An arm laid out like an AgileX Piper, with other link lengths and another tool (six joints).
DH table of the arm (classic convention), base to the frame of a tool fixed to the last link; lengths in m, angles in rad. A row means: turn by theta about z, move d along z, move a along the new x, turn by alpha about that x. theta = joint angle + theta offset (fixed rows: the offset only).
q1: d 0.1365  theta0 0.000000  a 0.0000  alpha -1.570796
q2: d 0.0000  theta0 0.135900  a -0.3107  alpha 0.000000
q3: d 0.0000  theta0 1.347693  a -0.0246  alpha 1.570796
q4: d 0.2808  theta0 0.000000  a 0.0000  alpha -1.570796
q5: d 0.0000  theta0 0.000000  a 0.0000  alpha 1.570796
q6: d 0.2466  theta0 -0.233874  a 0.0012  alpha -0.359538
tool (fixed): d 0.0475  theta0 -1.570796  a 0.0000  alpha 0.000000
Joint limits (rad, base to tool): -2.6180..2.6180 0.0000..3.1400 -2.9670..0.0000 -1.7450..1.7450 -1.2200..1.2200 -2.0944..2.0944
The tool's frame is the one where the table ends.
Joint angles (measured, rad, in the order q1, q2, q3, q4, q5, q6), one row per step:
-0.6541 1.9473 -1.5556 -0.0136 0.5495 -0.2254
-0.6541 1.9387 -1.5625 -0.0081 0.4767 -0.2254
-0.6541 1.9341 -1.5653 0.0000 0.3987 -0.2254
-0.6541 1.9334 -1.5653 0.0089 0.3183 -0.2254
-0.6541 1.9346 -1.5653 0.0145 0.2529 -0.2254
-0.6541 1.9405 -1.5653 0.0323 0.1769 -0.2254
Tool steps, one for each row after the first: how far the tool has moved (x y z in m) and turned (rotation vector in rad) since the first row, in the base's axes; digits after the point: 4 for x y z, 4 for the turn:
0.0147 -0.0100 0.0228 -0.0494 -0.0734 -0.0009
0.0282 -0.0189 0.0438 -0.0951 -0.1459 -0.0029
0.0403 -0.0270 0.0628 -0.1379 -0.2154 -0.0059
0.0490 -0.0334 0.0778 -0.1729 -0.2694 -0.0082
0.0587 -0.0399 0.0932 -0.2031 -0.3346 -0.0166

